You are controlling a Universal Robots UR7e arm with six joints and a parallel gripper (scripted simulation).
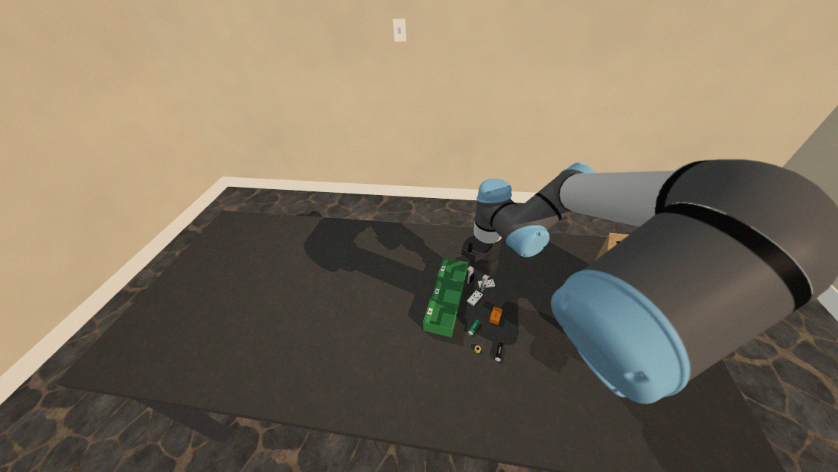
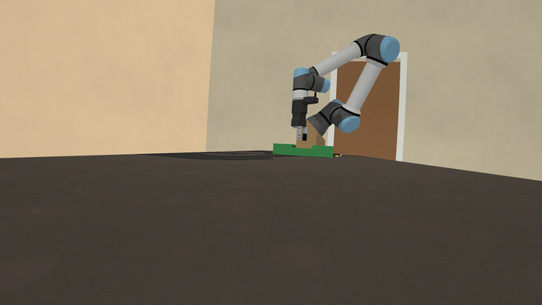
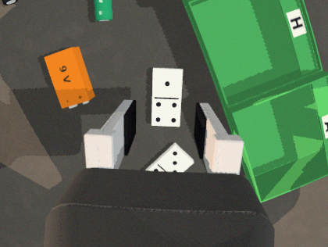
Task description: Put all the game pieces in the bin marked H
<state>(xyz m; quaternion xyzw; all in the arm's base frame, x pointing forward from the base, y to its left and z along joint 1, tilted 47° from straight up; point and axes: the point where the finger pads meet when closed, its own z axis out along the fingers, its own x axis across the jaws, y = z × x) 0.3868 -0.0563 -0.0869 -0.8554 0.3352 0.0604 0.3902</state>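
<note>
Right now the green bin marked K is 9 cm ahead of my hand and 6 cm below it. From my hand the other things lie so: orange block: 8 cm below, 6 cm to the left, 6 cm behind; then green cylinder: 10 cm to the left, 8 cm below, 1 cm ahead; then white domino: 8 cm below, 6 cm to the right, 4 cm behind.
</note>
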